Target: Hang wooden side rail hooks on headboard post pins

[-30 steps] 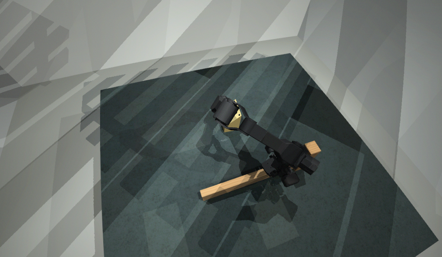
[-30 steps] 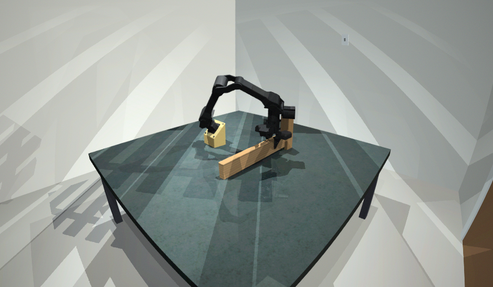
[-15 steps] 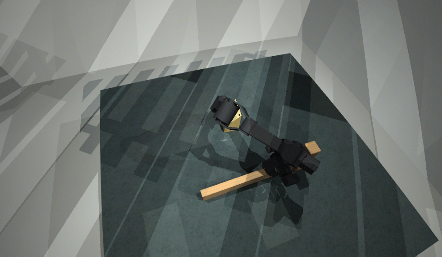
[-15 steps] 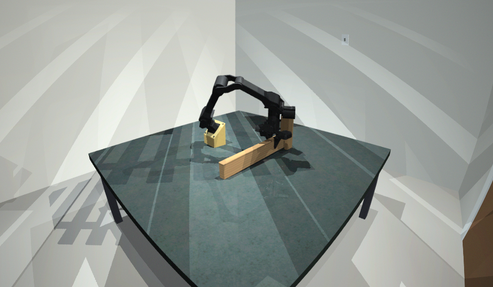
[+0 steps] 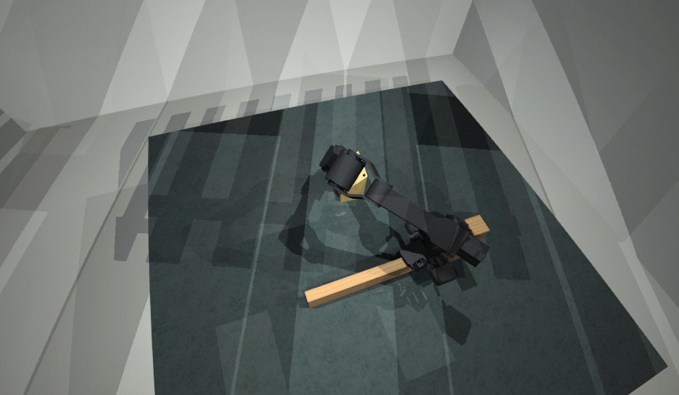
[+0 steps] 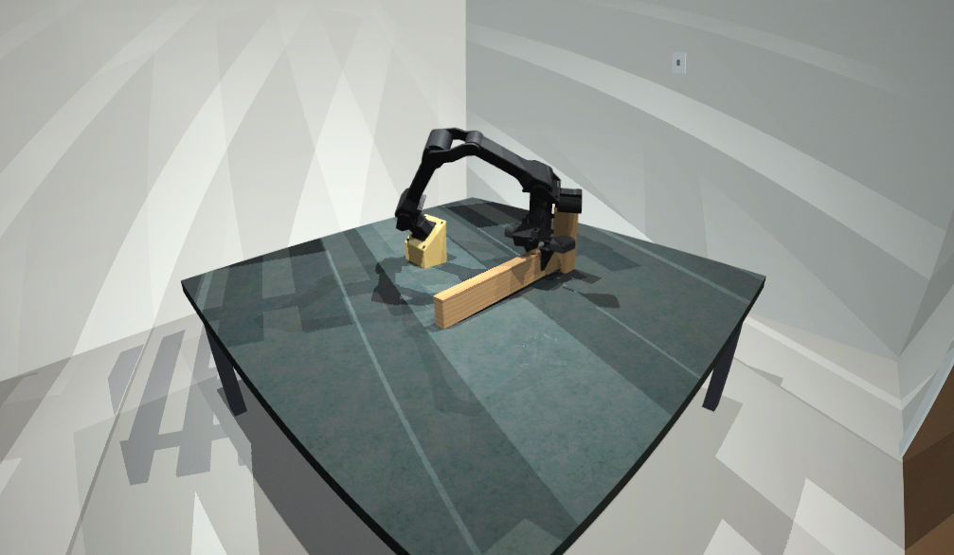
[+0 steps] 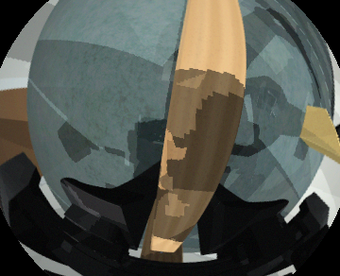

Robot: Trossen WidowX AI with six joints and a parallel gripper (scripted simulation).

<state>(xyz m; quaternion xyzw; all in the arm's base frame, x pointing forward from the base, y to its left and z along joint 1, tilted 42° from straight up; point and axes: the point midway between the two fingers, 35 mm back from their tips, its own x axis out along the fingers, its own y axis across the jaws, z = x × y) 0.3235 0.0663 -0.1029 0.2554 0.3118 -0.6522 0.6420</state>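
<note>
Now: gripper tip 12 cm to the right of the headboard post, 4 cm below it and 1 cm past it.
</note>
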